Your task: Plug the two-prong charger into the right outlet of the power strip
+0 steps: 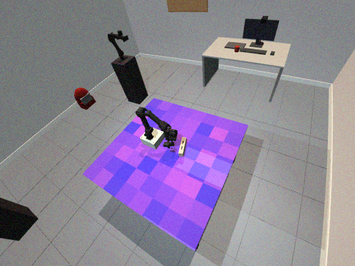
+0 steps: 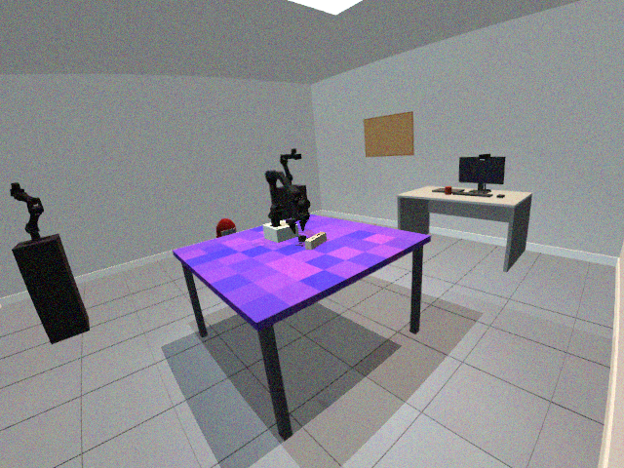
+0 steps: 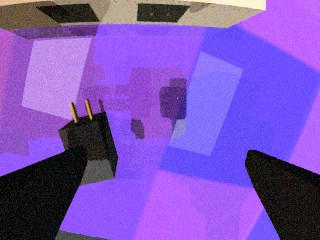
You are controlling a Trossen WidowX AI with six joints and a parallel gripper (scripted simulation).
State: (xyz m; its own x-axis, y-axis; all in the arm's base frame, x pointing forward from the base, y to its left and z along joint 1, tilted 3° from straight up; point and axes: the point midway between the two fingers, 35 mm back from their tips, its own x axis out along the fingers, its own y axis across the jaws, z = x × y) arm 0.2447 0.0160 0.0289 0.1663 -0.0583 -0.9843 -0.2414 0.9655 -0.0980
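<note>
The two-prong charger is 60 mm below my gripper tip, 50 mm to the left of it and 20 mm behind it.
</note>
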